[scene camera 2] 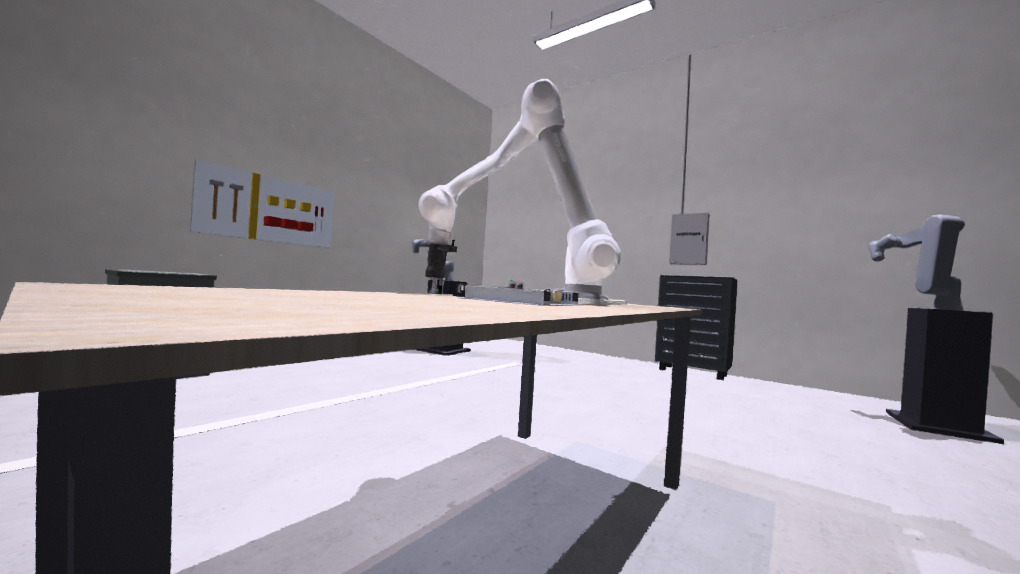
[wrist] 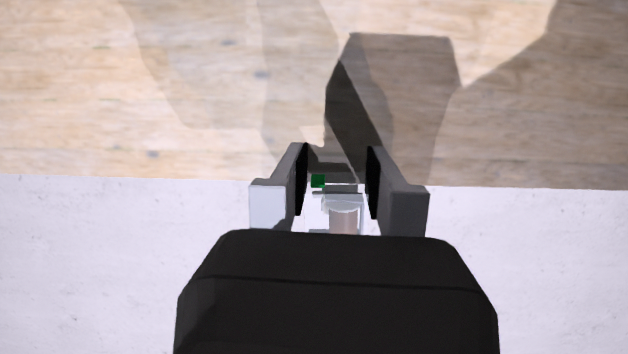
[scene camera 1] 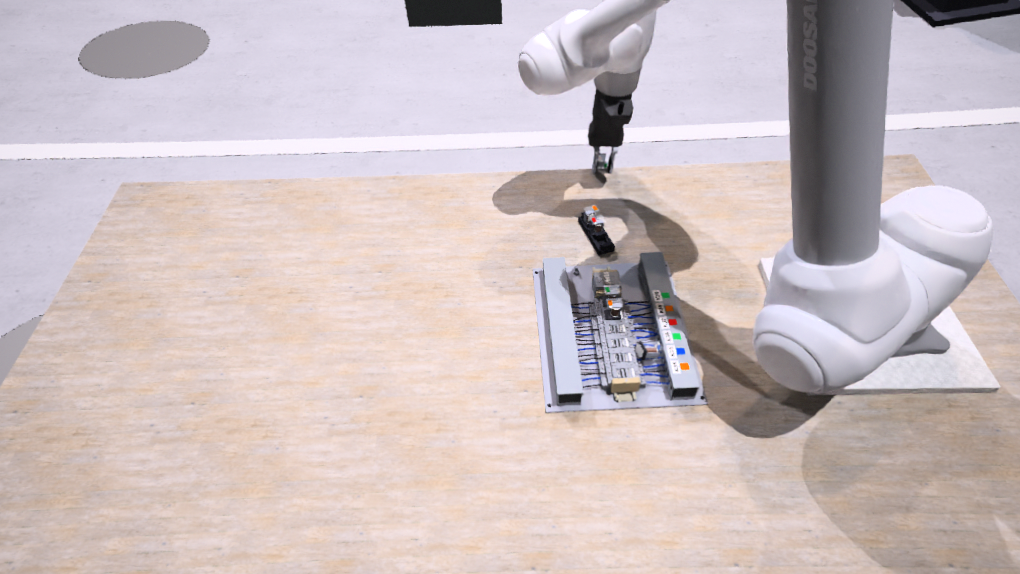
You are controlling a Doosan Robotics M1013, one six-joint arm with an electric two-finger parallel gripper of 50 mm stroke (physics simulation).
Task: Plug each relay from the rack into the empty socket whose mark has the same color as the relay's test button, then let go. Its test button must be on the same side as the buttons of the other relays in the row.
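Places are measured from the arm's base along level axes (x ahead, y left, z up), in metres.
Pixels of known places: gripper, fingertip midpoint: (scene camera 2: 436,293) (wrist: 336,167) (scene camera 1: 601,170); arm's base, origin of the base link: (scene camera 2: 582,298).
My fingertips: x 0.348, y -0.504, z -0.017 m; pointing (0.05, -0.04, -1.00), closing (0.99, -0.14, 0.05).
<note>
For each thing: its top centre in the pictures, then the offset to it from my fingertips. "spot": a spot on its surface instead.
- clear relay, middle of its top: (wrist: 337,234) (scene camera 1: 601,156) dx -0.003, dy -0.024, dz +0.021 m
- black rack, middle of its top: (scene camera 1: 596,227) dx +0.064, dy +0.199, dz +0.022 m
- panel, surface spot: (scene camera 1: 554,406) spot: dx +0.232, dy +0.576, dz +0.002 m
- socket row, middle of its top: (scene camera 1: 616,335) dx +0.100, dy +0.474, dz +0.032 m
- relay with a green button, middle of its top: (scene camera 1: 612,289) dx +0.091, dy +0.399, dz +0.069 m
- orange button, middle of its top: (scene camera 1: 610,302) dx +0.102, dy +0.428, dz +0.069 m
- right duct, surface spot: (scene camera 1: 654,271) spot: dx -0.007, dy +0.351, dz +0.043 m
- grey duct, middle of its top: (scene camera 1: 561,319) (scene camera 2: 505,288) dx +0.190, dy +0.429, dz +0.042 m
- small part, middle of its top: (scene camera 1: 650,345) dx +0.053, dy +0.514, dz +0.049 m
- tan end block, middle of its top: (scene camera 1: 626,380) (scene camera 2: 557,291) dx +0.111, dy +0.569, dz +0.040 m
My gripper (scene camera 1: 604,165) (wrist: 336,167) is shut on a clear relay (wrist: 343,212) with a green test button, and holds it above the table's far edge, beyond the rack. The black rack (scene camera 1: 604,244) holds relays with an orange and a red button at its far end. On the panel (scene camera 1: 554,406), the socket row (scene camera 1: 619,342) has a relay with a green button (scene camera 1: 607,290) and one with an orange button (scene camera 1: 610,304) at its far end. Several sockets nearer the front look empty. Green, orange, red, green, blue and orange marks run along the right duct (scene camera 1: 654,271).
A grey duct (scene camera 1: 562,335) stands left of the row. A small part (scene camera 1: 645,349) lies between the row and the right duct. A tan end block (scene camera 1: 625,385) closes the row's near end. The arm's base stands right of the panel on a white plate (scene camera 1: 955,356).
</note>
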